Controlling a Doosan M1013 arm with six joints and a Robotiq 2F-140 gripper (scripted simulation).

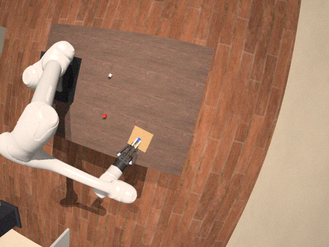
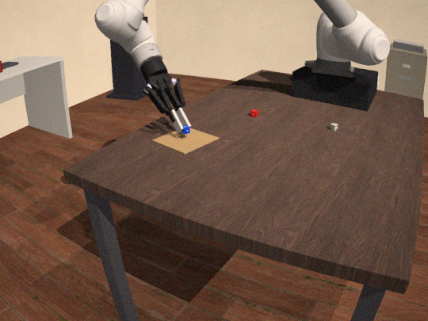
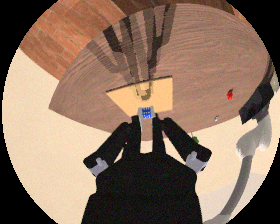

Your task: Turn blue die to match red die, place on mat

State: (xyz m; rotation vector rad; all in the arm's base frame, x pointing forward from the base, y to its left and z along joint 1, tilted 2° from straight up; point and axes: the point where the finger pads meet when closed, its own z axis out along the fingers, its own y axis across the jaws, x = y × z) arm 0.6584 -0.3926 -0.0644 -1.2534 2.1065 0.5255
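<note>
Right now the tan mat is 1 cm ahead of my hand, 2 cm to the left of it and 5 cm below it. The rest, counted from my hand: blue die 1 cm ahead, 2 cm to the left, 2 cm below; then white die 23 cm behind, 44 cm to the left, 4 cm below; then red die 25 cm behind, 15 cm to the left, 4 cm below.
</note>
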